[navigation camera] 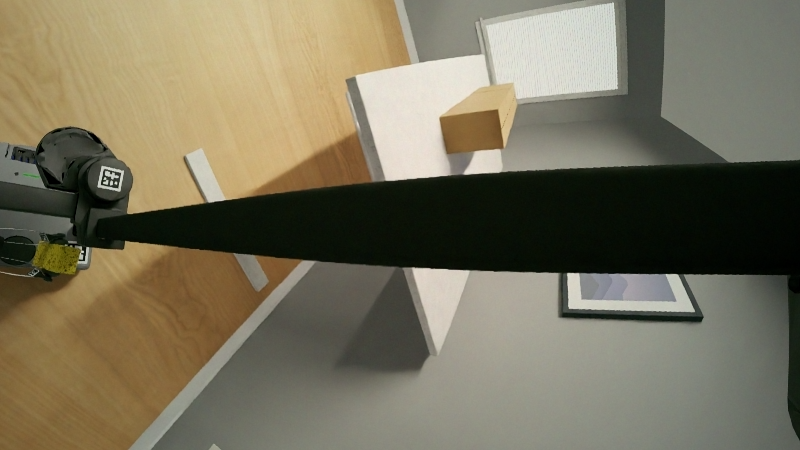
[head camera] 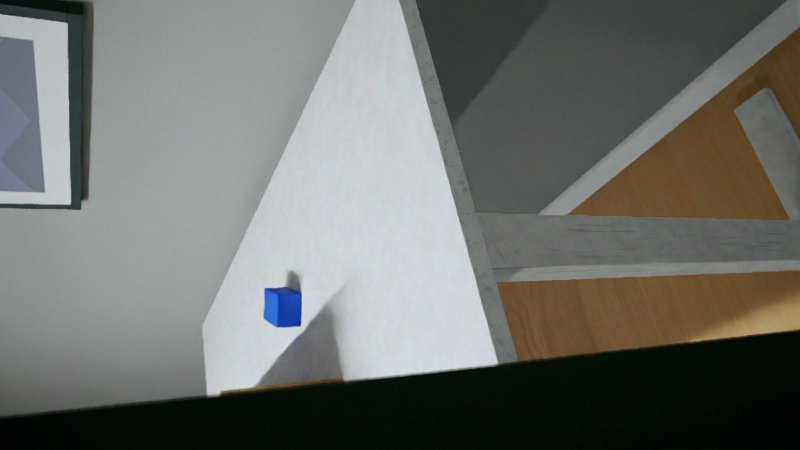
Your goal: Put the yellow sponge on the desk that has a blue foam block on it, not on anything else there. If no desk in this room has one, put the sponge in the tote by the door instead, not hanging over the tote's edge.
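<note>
A blue block (head camera: 282, 307) stands on the white desk (head camera: 380, 195) (navigation camera: 391, 123), towards the wall side, in the head camera view. The block does not show in the navigation view, where the dark mast covers the desk's middle. The yellow sponge (navigation camera: 59, 258) is at the lower left of the navigation view, between the fingers of my gripper (navigation camera: 45, 257). My gripper is shut on it, beside the robot's body and away from the desk. The gripper does not show in the head camera view. The tote does not show in either view.
A cardboard box (navigation camera: 472, 131) stands on the desk; a thin tan edge shows beside the mast (head camera: 391, 414) (navigation camera: 447, 218) in the head view. A desk leg (head camera: 643, 240) and foot (navigation camera: 254, 274) reach the floor. A framed picture (head camera: 19, 111) (navigation camera: 626, 288) hangs on the wall.
</note>
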